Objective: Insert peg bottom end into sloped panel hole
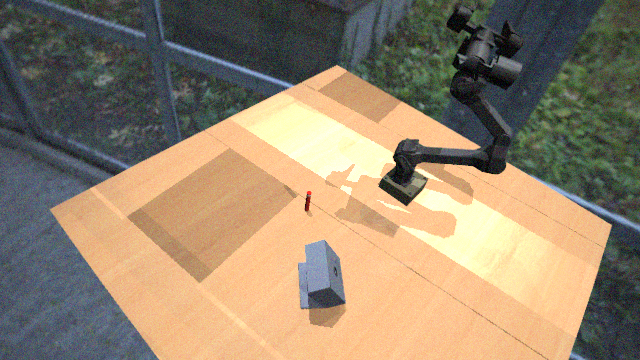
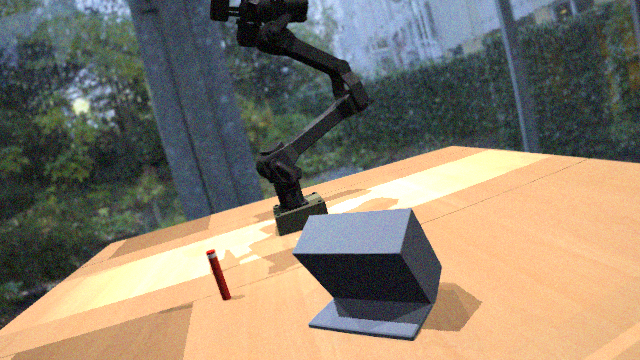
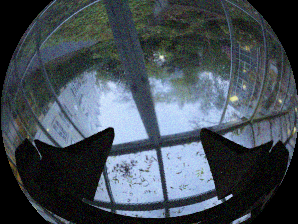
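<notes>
Now: the red peg 50 cm below my gripper tip, 47 cm ahead of it and 17 cm to the right of it. Also, from my gripper tip: grey sloped panel block: 63 cm ahead, 50 cm below, 3 cm to the left.
</notes>
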